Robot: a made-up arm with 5 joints. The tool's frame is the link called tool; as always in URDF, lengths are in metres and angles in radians. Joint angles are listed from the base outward. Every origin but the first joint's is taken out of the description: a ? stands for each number. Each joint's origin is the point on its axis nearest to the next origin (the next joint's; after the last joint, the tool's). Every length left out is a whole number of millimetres.
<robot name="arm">
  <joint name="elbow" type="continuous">
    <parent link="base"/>
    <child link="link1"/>
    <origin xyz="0 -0.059 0.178"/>
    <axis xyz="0 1 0"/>
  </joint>
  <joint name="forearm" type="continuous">
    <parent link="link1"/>
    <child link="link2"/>
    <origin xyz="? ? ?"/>
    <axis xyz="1 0 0"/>
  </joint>
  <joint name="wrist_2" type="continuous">
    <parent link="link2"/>
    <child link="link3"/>
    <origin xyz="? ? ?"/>
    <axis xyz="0 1 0"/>
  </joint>
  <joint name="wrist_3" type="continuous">
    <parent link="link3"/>
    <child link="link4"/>
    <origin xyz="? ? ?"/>
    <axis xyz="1 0 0"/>
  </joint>
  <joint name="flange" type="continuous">
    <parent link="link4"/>
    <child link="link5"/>
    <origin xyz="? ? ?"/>
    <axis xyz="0 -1 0"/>
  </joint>
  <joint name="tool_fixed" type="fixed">
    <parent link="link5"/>
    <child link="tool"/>
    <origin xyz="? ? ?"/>
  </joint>
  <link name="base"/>
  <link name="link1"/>
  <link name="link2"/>
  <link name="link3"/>
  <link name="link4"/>
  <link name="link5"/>
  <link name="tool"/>
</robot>
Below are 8 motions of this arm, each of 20 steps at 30 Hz.
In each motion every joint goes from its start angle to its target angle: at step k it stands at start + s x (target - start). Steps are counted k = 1, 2, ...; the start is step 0. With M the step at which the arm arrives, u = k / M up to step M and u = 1 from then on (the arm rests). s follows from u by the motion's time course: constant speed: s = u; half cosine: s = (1 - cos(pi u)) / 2; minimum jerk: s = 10 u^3 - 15 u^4 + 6 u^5.
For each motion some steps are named. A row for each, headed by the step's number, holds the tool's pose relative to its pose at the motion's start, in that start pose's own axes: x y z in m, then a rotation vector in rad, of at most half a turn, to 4 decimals.
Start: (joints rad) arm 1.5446 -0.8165 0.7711 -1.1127 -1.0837
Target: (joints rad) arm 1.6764 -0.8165 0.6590 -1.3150 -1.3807
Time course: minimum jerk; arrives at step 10
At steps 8, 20:
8: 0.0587 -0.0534 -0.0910 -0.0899 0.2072 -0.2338
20: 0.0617 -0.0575 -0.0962 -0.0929 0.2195 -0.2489

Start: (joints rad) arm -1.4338 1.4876 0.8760 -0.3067 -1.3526
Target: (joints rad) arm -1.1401 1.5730 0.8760 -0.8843 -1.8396
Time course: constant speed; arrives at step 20
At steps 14, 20:
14: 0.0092 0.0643 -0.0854 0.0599 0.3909 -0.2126
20: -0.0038 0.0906 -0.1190 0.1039 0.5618 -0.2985

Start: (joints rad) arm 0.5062 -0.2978 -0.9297 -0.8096 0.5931
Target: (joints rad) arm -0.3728 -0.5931 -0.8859 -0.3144 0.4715
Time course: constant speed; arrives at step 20
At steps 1, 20:
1: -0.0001 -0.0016 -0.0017 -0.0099 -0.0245 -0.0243
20: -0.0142 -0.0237 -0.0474 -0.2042 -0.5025 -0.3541

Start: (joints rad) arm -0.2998 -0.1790 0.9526 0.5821 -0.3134
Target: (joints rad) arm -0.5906 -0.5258 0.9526 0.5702 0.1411
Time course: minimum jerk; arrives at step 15
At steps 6, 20:
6: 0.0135 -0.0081 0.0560 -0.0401 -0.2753 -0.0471
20: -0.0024 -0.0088 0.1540 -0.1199 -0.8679 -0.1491

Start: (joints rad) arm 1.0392 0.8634 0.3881 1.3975 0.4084
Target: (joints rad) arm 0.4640 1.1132 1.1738 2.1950 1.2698
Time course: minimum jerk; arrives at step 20
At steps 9, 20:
9: 0.0238 -0.1532 0.0912 0.1645 -0.1329 -0.3168
20: 0.0374 -0.2982 0.2443 -0.0176 -0.4053 -0.8204

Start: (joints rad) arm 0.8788 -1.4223 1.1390 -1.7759 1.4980
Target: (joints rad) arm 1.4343 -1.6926 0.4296 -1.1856 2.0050
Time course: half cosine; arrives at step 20
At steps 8, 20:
8: -0.1107 0.0402 -0.0632 -0.2254 -0.1726 0.0121
20: -0.3547 0.0544 -0.1587 -0.6459 -0.7574 0.1450

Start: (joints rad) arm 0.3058 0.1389 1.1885 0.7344 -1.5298
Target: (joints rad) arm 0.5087 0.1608 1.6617 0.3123 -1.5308
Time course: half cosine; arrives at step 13
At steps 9, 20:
9: 0.0280 -0.0236 -0.2308 0.2630 0.4542 -0.3076
20: 0.0159 -0.0175 -0.3007 0.3082 0.5969 -0.3850

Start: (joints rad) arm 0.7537 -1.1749 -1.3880 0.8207 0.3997
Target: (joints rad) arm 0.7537 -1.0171 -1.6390 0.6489 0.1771
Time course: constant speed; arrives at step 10
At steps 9, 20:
9: 0.0300 0.0379 -0.0088 -0.1228 -0.0624 0.0882
20: 0.0338 0.0414 -0.0094 -0.1399 -0.0700 0.0943

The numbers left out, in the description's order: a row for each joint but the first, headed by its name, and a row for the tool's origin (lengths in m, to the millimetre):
forearm: -0.233 0 -0.103
wrist_2: 0 0.028 0.092
wrist_3: 0.017 0 -0.31
flange: 0 0.143 0.099
tool: 0.215 0 0.08

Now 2 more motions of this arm.
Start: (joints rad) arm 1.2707 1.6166 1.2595 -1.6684 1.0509
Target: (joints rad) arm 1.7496 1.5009 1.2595 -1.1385 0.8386
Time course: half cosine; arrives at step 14
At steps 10, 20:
10: 0.2155 -0.2807 -0.0171 0.4206 0.3739 -0.6498
20: 0.2357 -0.3466 -0.0375 0.5283 0.4560 -0.7957

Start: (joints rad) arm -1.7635 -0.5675 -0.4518 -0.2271 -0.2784
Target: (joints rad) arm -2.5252 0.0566 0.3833 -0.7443 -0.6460
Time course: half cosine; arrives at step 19
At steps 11, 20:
11: 0.0498 0.0846 -0.1241 0.0924 0.3818 -0.1759
20: 0.0648 0.1725 -0.1575 0.1218 0.5161 -0.1154

